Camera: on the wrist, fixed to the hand. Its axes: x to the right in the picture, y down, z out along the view.
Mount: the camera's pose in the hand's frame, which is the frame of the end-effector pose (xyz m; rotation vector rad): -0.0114 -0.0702 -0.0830 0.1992 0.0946 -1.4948
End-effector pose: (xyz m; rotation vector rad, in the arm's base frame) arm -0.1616 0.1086 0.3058 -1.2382 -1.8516 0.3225
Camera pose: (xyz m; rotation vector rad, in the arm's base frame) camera -0.1402 0.0461 0.3929 0.4287 -2.0681 -0.3720
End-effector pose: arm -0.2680 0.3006 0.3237 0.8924 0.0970 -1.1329
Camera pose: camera -0.3007 0.3547 0.2345 1.0231 0.8439 -2.4992
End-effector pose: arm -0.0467 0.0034 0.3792 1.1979 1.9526 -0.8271
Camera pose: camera -0.1259 0.0382 0.4460 0.3968 -2.5967 1.5785
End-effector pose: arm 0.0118 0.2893 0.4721 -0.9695 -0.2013 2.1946
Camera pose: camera 0.1135 0.3216 0.4485 -0.4691 -0.4581 0.7658
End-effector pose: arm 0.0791 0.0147 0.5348 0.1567 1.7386 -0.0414
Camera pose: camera -0.0092 -0.0461 0.5562 -1.0259 1.5767 -1.2931
